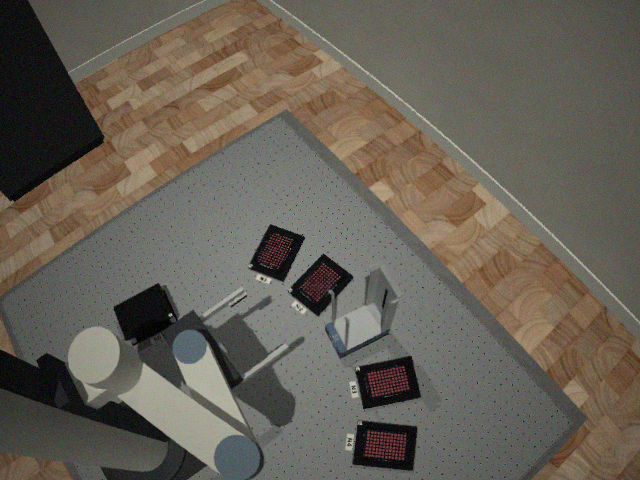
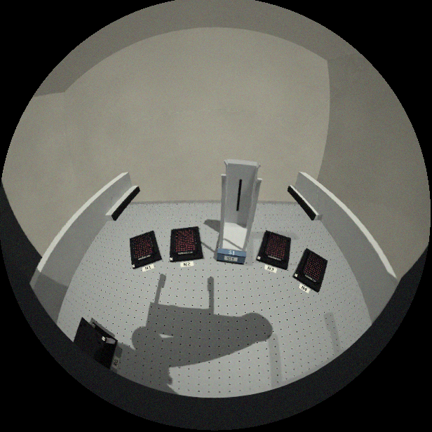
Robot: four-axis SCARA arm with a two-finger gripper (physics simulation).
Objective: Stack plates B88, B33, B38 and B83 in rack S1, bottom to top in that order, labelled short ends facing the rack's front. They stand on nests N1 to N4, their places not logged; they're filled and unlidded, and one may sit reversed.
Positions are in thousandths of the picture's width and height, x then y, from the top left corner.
Labels:
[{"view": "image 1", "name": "my gripper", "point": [413,661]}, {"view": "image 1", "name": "nest N2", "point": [498,647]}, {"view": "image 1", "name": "nest N3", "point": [573,841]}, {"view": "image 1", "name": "nest N1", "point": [440,576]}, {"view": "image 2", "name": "my gripper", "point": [494,409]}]

